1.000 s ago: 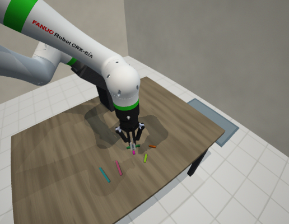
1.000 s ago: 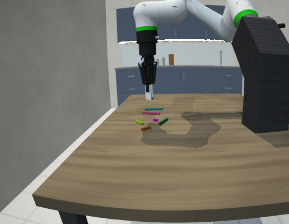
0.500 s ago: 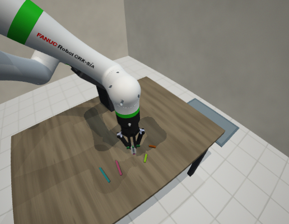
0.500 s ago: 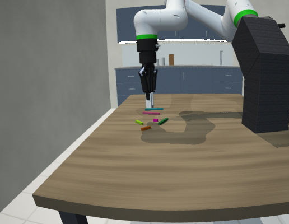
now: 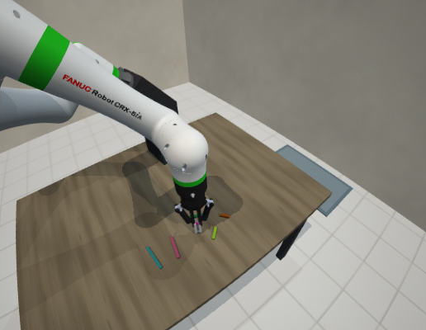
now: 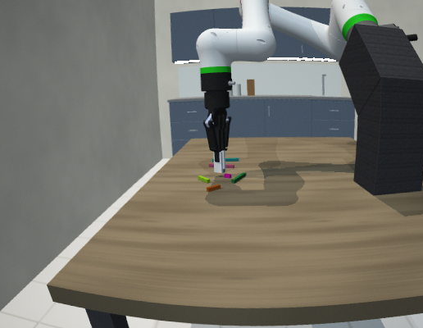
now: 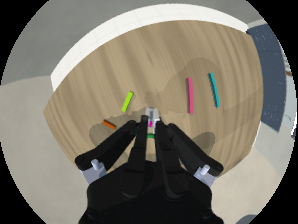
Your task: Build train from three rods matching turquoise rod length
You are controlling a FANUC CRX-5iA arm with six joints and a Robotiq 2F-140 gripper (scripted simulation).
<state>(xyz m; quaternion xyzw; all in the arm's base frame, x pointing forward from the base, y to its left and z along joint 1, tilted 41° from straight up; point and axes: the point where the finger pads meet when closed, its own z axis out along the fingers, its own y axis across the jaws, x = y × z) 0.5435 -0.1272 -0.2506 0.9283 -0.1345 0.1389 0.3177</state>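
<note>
The grey rod is 3 cm below my hand. Also, from my hand: magenta rod: 3 cm behind, 1 cm to the left, 4 cm below; then green rod: 6 cm behind, 3 cm to the left, 4 cm below; then lime rod: 4 cm ahead, 5 cm to the left, 4 cm below.
</note>
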